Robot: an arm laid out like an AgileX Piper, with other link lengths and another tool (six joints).
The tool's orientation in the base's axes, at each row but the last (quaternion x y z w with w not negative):
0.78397 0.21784 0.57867 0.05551
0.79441 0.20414 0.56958 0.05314
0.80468 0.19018 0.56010 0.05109
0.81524 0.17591 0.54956 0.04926
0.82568 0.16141 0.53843 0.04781
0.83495 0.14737 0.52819 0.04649
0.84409 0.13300 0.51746 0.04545
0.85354 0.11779 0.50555 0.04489
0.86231 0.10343 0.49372 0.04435
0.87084 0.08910 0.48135 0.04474
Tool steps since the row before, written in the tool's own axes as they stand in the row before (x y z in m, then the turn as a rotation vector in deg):
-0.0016 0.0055 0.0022 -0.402 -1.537 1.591
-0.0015 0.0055 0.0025 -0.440 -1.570 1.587
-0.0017 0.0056 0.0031 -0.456 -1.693 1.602
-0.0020 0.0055 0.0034 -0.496 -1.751 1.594
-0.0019 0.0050 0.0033 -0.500 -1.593 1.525
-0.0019 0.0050 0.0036 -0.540 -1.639 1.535
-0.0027 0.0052 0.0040 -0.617 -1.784 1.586
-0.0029 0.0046 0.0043 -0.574 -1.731 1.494
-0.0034 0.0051 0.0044 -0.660 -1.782 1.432
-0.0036 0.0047 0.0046 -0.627 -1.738 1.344
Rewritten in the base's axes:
0.0032 -0.0052 -0.0003 0.961 1.481 -1.392
0.0034 -0.0052 -0.0004 0.939 1.496 -1.435
0.0037 -0.0054 -0.0010 0.917 1.606 -1.491
0.0037 -0.0054 -0.0016 0.883 1.645 -1.538
0.0034 -0.0050 -0.0018 0.853 1.488 -1.473
0.0035 -0.0050 -0.0021 0.837 1.521 -1.523
0.0033 -0.0055 -0.0031 0.823 1.643 -1.644
0.0031 -0.0050 -0.0037 0.771 1.598 -1.552
0.0028 -0.0056 -0.0042 0.669 1.627 -1.602
0.0025 -0.0053 -0.0047 0.616 1.590 -1.521

